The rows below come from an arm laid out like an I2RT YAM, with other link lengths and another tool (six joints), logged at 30 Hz.
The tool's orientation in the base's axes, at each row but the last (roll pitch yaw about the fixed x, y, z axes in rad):
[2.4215 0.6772 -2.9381]
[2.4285 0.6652 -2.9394]
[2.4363 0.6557 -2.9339]
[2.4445 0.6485 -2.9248]
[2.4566 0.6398 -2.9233]
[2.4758 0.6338 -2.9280]
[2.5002 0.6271 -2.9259]
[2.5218 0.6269 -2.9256]
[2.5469 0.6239 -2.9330]
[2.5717 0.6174 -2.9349]
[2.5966 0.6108 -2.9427]
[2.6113 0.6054 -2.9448]
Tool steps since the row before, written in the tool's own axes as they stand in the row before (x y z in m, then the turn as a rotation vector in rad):
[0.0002 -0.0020 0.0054 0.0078 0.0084 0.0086]
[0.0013 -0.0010 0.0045 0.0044 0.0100 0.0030]
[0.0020 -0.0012 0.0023 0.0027 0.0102 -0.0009]
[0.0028 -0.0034 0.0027 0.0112 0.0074 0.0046]
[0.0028 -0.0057 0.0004 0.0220 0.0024 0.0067]
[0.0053 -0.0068 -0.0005 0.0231 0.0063 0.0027]
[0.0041 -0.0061 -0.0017 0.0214 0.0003 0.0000]
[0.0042 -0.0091 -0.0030 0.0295 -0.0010 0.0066]
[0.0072 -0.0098 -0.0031 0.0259 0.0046 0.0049]
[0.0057 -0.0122 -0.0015 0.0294 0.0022 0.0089]
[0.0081 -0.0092 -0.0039 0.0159 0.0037 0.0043]
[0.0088 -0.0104 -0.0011 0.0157 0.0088 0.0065]
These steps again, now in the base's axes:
[0.0027 0.0027 -0.0043 -0.0078 0.0106 -0.0056]
[0.0010 0.0024 -0.0040 -0.0079 0.0081 0.0006]
[-0.0002 0.0006 -0.0032 -0.0079 0.0057 0.0041]
[0.0005 -0.0008 -0.0051 -0.0113 0.0063 -0.0058]
[0.0010 -0.0040 -0.0048 -0.0164 0.0026 -0.0161]
[-0.0008 -0.0060 -0.0062 -0.0206 0.0023 -0.0123]
[-0.0007 -0.0062 -0.0043 -0.0171 -0.0035 -0.0124]
[0.0003 -0.0093 -0.0048 -0.0206 -0.0014 -0.0221]
[-0.0020 -0.0105 -0.0066 -0.0211 0.0022 -0.0163]
[0.0007 -0.0112 -0.0076 -0.0213 0.0023 -0.0222]
[-0.0037 -0.0108 -0.0058 -0.0128 0.0029 -0.0106]
[-0.0028 -0.0103 -0.0086 -0.0141 0.0083 -0.0099]

